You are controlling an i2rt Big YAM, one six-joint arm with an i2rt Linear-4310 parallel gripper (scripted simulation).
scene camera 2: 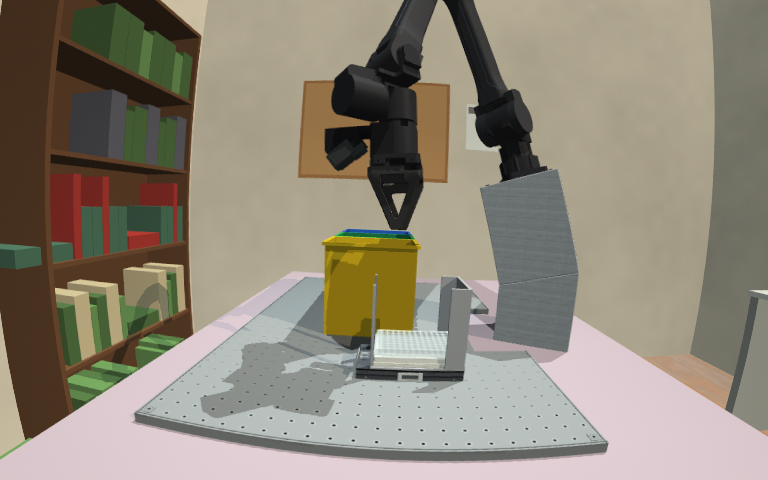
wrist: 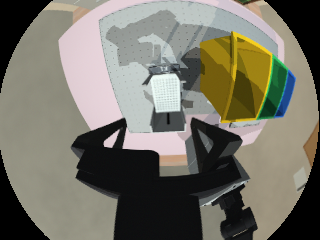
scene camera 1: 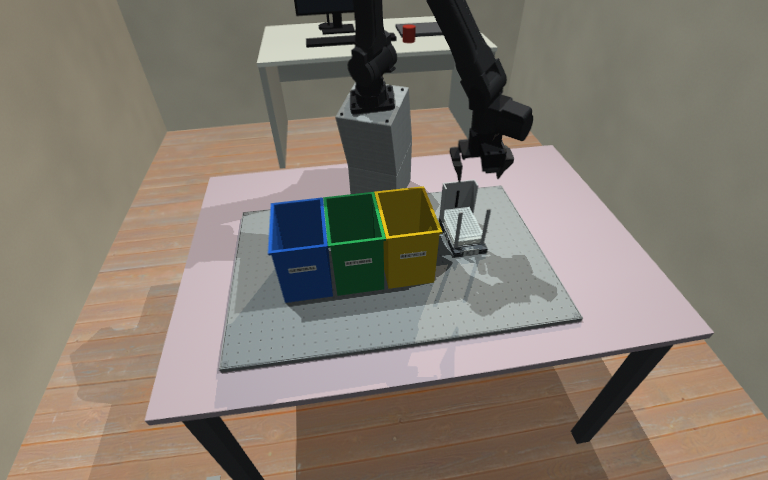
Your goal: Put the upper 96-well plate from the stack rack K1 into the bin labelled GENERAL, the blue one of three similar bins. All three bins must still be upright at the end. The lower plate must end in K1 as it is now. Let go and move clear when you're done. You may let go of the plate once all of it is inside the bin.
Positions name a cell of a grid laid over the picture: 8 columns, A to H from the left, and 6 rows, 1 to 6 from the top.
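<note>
I can see a yellow bin (scene camera 2: D4) (scene camera 1: E3) (wrist: F2), and there's a green bin (scene camera 1: D3) (wrist: G3) too. There's also a blue bin (scene camera 1: D4), and then my gripper (scene camera 2: E3) (scene camera 1: E3) (wrist: D4).
</note>
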